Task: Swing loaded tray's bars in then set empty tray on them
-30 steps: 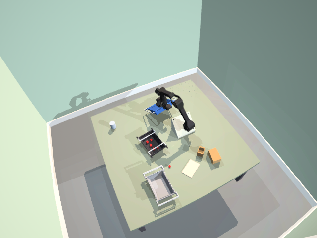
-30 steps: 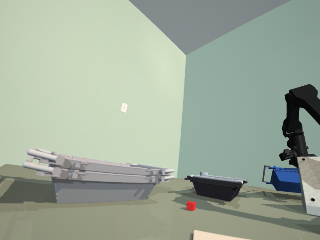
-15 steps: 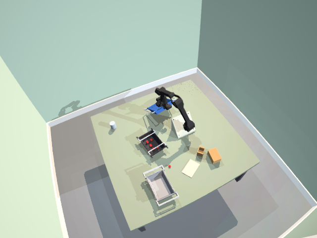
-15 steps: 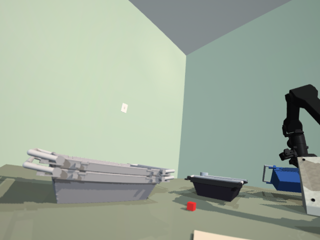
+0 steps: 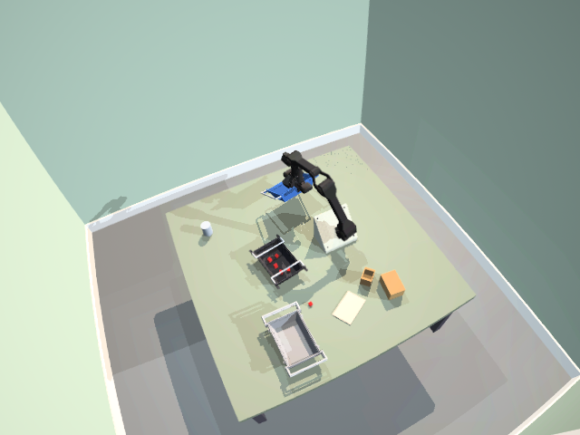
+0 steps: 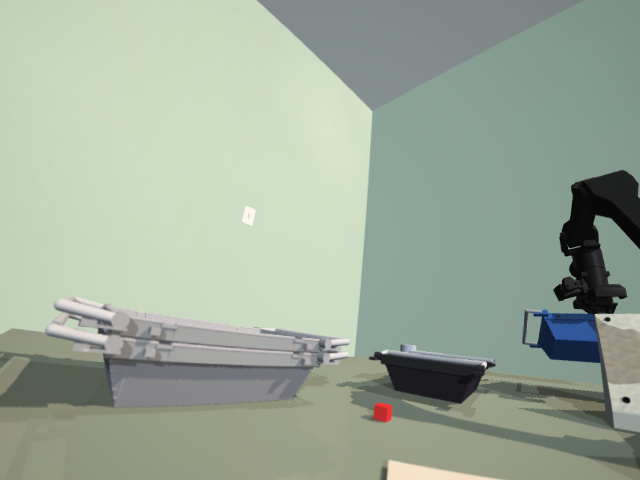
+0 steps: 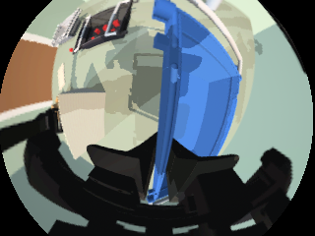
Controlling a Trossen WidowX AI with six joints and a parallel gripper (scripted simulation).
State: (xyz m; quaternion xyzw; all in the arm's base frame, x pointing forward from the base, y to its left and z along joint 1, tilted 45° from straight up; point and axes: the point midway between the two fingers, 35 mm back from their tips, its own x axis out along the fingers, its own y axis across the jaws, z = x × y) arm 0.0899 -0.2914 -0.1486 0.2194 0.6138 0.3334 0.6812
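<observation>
Now: the blue tray 7 cm to the right of my gripper tip and 1 cm ahead of it. Round my gripper tip: sheet 68 cm to the left, 13 cm below, 9 cm ahead.
</observation>
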